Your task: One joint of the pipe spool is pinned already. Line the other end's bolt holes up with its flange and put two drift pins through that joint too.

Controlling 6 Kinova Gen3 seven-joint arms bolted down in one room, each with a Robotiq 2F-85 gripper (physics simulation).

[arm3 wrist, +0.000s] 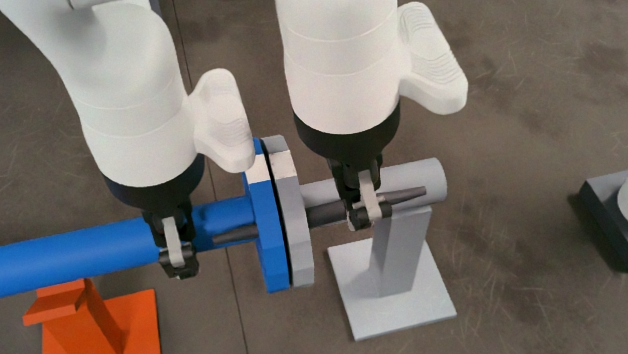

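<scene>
The blue spool pipe (110,246) ends in a blue flange (270,235), which faces a grey flange (295,230) across a narrow dark gap. White marks on both rims sit side by side. A dark tapered drift pin (327,214) passes through both flanges; its thin tip shows on the blue side. One arm's gripper (369,212), its number not readable, is shut on this pin beside the grey pipe (415,175). Another unnumbered arm's gripper (179,260) is at the blue pipe; its grip is unclear. Arm3's own gripper does not show. A second pin is not visible here.
A grey stand (400,255) with a square base is under the grey pipe. An orange stand (132,315) is below the blue pipe at lower left. A dark-sided block (607,220) stands at the right edge. Two white arms reach in from the top.
</scene>
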